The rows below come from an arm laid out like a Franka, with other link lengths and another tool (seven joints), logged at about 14 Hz.
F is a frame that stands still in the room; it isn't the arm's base.
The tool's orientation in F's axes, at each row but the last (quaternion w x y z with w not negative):
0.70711 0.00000 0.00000 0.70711
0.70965 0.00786 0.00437 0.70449
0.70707 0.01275 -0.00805 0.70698
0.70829 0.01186 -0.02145 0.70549
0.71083 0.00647 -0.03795 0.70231
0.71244 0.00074 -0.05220 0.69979
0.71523 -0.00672 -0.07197 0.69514
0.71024 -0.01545 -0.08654 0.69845
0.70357 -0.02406 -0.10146 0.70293
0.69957 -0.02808 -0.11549 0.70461
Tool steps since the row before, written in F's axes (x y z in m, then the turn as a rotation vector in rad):
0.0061 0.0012 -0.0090 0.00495 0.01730 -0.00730
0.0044 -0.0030 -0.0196 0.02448 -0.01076 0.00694
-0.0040 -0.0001 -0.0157 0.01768 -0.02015 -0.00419
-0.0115 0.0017 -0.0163 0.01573 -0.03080 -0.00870
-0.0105 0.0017 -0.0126 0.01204 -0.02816 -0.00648
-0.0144 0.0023 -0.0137 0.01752 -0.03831 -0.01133
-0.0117 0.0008 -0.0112 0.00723 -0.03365 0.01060
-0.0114 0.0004 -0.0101 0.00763 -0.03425 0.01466
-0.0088 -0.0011 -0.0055 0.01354 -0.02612 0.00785
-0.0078 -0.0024 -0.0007 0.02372 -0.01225 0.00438
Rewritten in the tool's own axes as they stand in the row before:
0.0012 -0.0061 -0.0090 0.01730 -0.00495 -0.00730
-0.0031 -0.0048 -0.0195 -0.01055 -0.02443 0.00742
-0.0006 0.0039 -0.0157 -0.02026 -0.01771 -0.00348
0.0009 0.0117 -0.0162 -0.03112 -0.01574 -0.00745
0.0008 0.0111 -0.0122 -0.02838 -0.01212 -0.00524
0.0010 0.0154 -0.0127 -0.03879 -0.01744 -0.00971
-0.0005 0.0129 -0.0098 -0.03233 -0.00947 0.01272
-0.0007 0.0127 -0.0083 -0.03252 -0.01046 0.01672
-0.0016 0.0096 -0.0037 -0.02523 -0.01499 0.00813
-0.0023 0.0078 0.0012 -0.01209 -0.02418 0.00100

